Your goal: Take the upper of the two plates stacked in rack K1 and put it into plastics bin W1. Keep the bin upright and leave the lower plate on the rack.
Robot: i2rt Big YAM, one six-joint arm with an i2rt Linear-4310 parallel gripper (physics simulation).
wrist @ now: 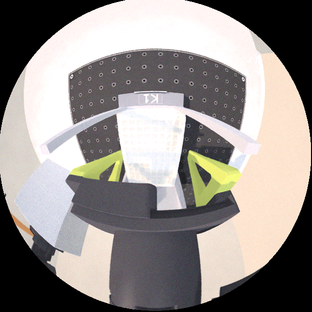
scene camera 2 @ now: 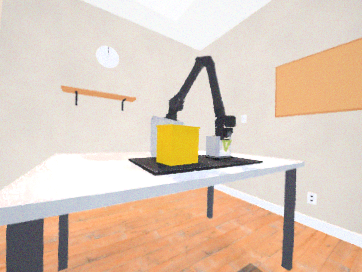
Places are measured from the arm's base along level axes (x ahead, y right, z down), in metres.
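Pixels of known places: arm's base, origin of its link: [scene camera 2: 170, 121].
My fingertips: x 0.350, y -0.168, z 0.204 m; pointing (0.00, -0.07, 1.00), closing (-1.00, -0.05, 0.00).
Note:
For each thing: its middle in the pictures, then the offset to it from my fingertips. "*": a spot on its surface instead. Level surfaces: height alone.
- yellow box-shaped bin, middle of its body: [scene camera 2: 177, 144] dx +0.027, dy +0.350, dz -0.043 m
- dark board, a spot on its surface: [scene camera 2: 150, 169] * dx +0.124, dy +0.537, dz +0.046 m
- white table, height of its surface: dz +0.059 m
- grey block, middle of its body: [scene camera 2: 219, 147] dx -0.007, dy -0.004, dz -0.024 m
Rack K1 [wrist: 134, 100], grey with its label at the top of the wrist view, stands on the dark perforated board. A pale gridded plate [wrist: 150, 137] shows from above in it; the lower plate cannot be told apart. My gripper [scene camera 2: 227, 146] [wrist: 154, 154] points down with its yellow-green fingers wide open, one at each side of the plate as seen in the wrist view, holding nothing. The height of the fingertips against the plate is hard to tell. A yellow box-shaped bin [scene camera 2: 178, 145] stands upright left of the gripper in the scene view; no W1 label is readable.
The dark board [scene camera 2: 150, 169] [wrist: 160, 60] lies on the white table [scene camera 2: 70, 175]. A grey block [scene camera 2: 212, 145] stands close to the gripper, between it and the bin. A taller grey box [scene camera 2: 154, 136] stands behind the bin. Pale bands [wrist: 82, 126] spread sideways near the rack.

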